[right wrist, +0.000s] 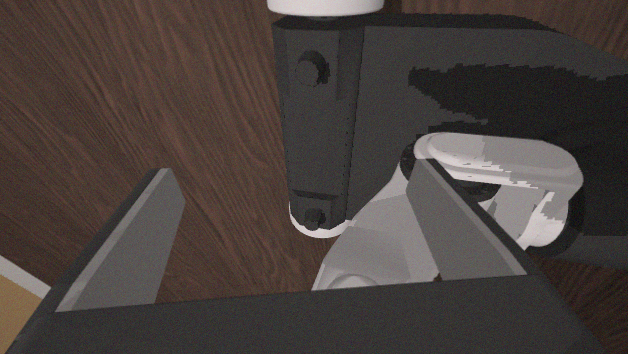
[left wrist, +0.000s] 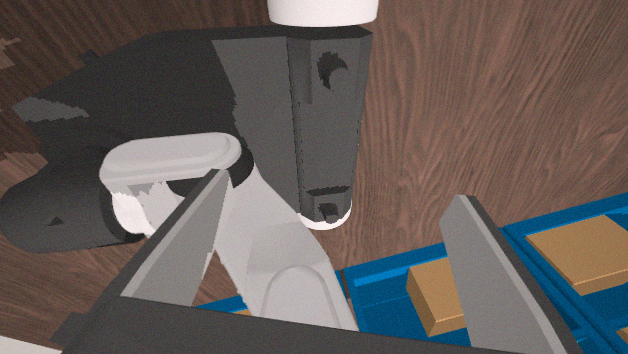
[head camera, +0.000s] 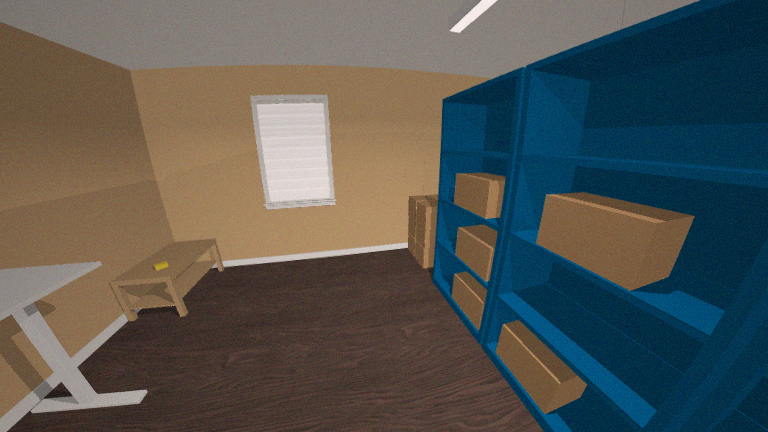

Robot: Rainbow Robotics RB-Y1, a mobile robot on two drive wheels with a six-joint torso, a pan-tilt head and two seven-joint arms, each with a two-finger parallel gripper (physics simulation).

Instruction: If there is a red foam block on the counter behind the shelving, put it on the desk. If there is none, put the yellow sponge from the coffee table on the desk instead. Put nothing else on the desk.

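Places are measured from the robot's base along level axes (x up, y back, z right), in metres.
Where they show: left gripper, fingertip midpoint: (left wrist: 336, 196); right gripper, fingertip midpoint: (right wrist: 299, 180).
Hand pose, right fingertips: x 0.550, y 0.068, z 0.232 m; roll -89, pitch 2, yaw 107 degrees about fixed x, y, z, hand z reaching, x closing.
After its pixels a point has its place.
The yellow sponge (head camera: 161, 265) @(y -1.558, x 0.486, z -2.126 m) lies on the wooden coffee table (head camera: 190, 248) @(y -2.012, x 0.450, z -2.204 m) at the left in the head view. The white desk (head camera: 45, 276) @(y -0.636, x 0.950, z -1.723 m) shows in part at the left edge, nearer to me. The blue shelving (head camera: 523, 161) @(y -1.009, x 1.411, z 0.800 m) (left wrist: 387, 277) @(y -0.387, x 0.076, z 0.988 m) fills the right side of the head view. The counter behind it and a red foam block do not show. My left gripper (left wrist: 336, 196) @(y 0.079, x 0.547, z -0.225 m) is open and empty, with floor, shelving and my own base beyond its fingers. My right gripper (right wrist: 299, 180) @(y 0.068, x 0.550, z 0.232 m) is open and empty above the floor. Both grippers are far from the sponge.
Cardboard boxes (head camera: 601, 239) (left wrist: 582, 252) stand on the shelves. A stack of boxes (head camera: 421, 228) @(y -2.373, x 0.502, z 0.528 m) stands at the shelving's far end, near the window wall. Dark wooden floor (head camera: 322, 333) @(y -1.256, x 0.001, z -0.505 m) stretches between the desk and the shelving. A window (head camera: 295, 153) @(y -2.593, x 1.436, z -1.004 m) is in the far wall.
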